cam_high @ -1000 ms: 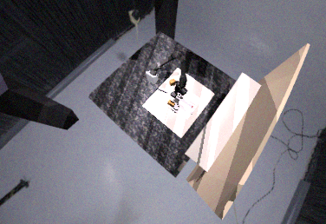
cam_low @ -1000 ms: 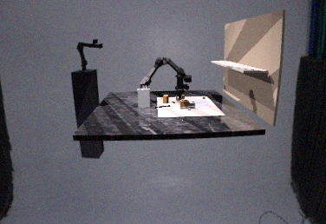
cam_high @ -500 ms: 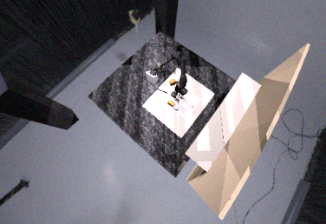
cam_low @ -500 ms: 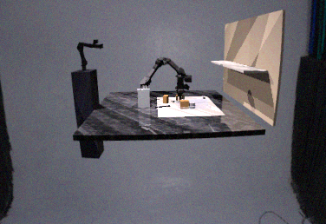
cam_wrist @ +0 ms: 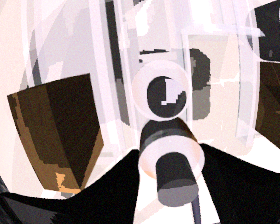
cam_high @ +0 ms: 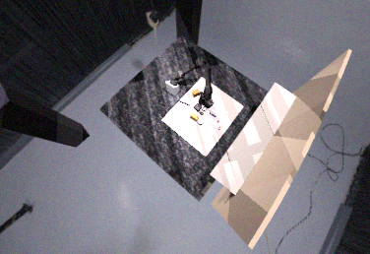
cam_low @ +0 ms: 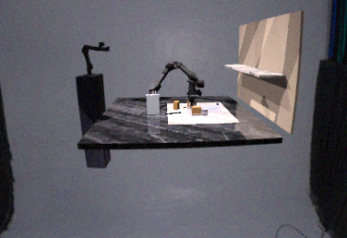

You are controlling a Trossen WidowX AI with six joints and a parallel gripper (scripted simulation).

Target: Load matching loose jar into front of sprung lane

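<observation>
Right now my gripper tip is 14 cm short of the lane and 4 cm above it. Also, from my gripper tip: shelf board: 50 cm ahead, 31 cm above, 2 cm to the left.
</observation>
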